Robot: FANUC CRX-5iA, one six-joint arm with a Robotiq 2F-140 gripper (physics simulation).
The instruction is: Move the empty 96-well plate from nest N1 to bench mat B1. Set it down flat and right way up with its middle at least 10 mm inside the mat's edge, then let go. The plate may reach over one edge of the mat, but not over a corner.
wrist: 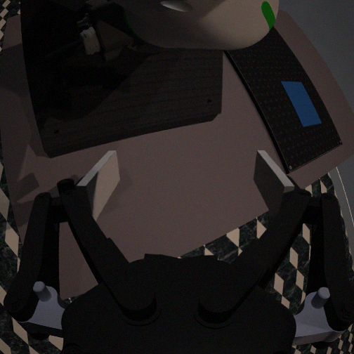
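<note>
My gripper (186, 164) is open, its two pale finger pads wide apart over the brownish table, with no thing between them. A flat blue rectangle (301, 104) lies on a black perforated board at the right; I cannot tell whether it is mat B1. The 96-well plate and nest N1 do not show in a recognisable way in this view.
The black perforated board (260, 85) lies along the right side of the brownish table (180, 210). A dark slab (150, 112) stands at the upper left, partly in shadow. A pale rounded robot arm part (215, 25) with a green band hangs at the top. Patterned floor shows beyond the table's edge.
</note>
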